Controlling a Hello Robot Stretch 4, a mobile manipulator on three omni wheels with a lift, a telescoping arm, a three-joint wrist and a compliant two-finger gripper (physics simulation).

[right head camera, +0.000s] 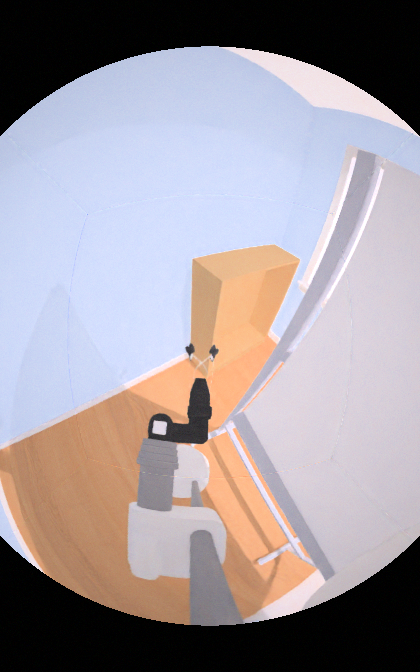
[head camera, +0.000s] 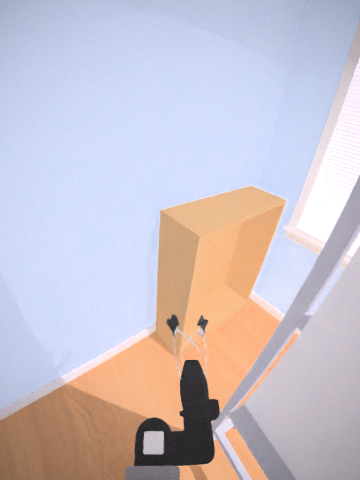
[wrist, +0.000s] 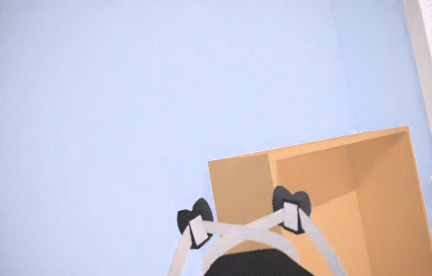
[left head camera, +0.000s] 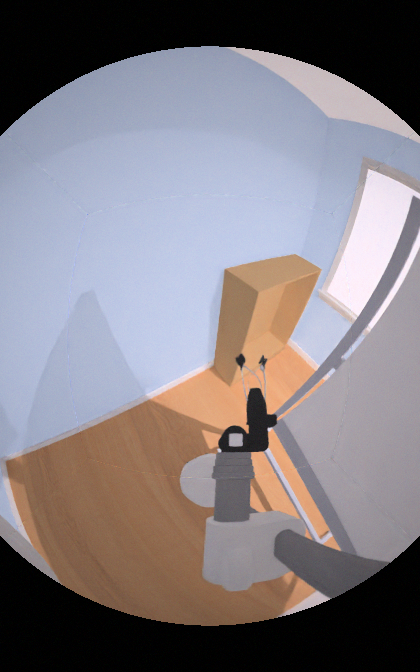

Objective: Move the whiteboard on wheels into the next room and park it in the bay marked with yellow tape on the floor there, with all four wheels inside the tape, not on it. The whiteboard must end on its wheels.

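Pixels of known places: gripper, fingertip midpoint: [right head camera: 201, 344] [head camera: 187, 315] [wrist: 242, 207] [left head camera: 250, 354]; robot's base, link origin: [right head camera: 181, 469] [left head camera: 208, 478].
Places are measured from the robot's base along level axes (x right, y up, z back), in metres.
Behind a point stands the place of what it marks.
The whiteboard [head camera: 310, 380] @[z -0.256, x 0.324, y 1.075 m] [left head camera: 370, 450] @[z -0.070, x 0.415, y 1.103 m] [right head camera: 310, 450] @[z -0.098, x 0.401, y 1.052 m] stands upright close on the right, its large grey panel cut off by the view edges. Its white lower frame and a foot [right head camera: 275, 554] @[z 0.838, x 0.746, y 0.072 m] show near the floor beside my arm; its wheels cannot be made out. My gripper [head camera: 187, 323] @[z -0.483, x 0.084, y 0.998 m] [left head camera: 252, 360] @[z -0.483, x 0.084, y 0.998 m] [right head camera: 202, 351] @[z -0.483, x 0.084, y 0.998 m] [wrist: 242, 207] @[z -0.483, x 0.084, y 0.998 m] is open and empty, fingers apart, left of the whiteboard and apart from it. The yellow tape bay does not show in these views.
An open wooden shelf unit [head camera: 177, 270] @[z -0.938, x 0.091, y 0.761 m] [left head camera: 235, 320] @[z -0.940, x 0.089, y 0.738 m] [right head camera: 204, 300] @[z -0.949, x 0.083, y 0.815 m] [wrist: 242, 185] @[z -0.944, x 0.086, y 0.955 m] stands ahead against the blue wall [head camera: 90, 200] @[z -0.891, x -0.288, y 1.149 m], beyond the fingers. A window [head camera: 342, 185] @[z -1.224, x 1.050, y 1.210 m] [left head camera: 370, 250] @[z -1.194, x 1.073, y 1.363 m] is in the wall at the right. Wooden floor [left head camera: 125, 500] @[z 0.311, x -0.634, y -0.028 m] extends left of my arm.
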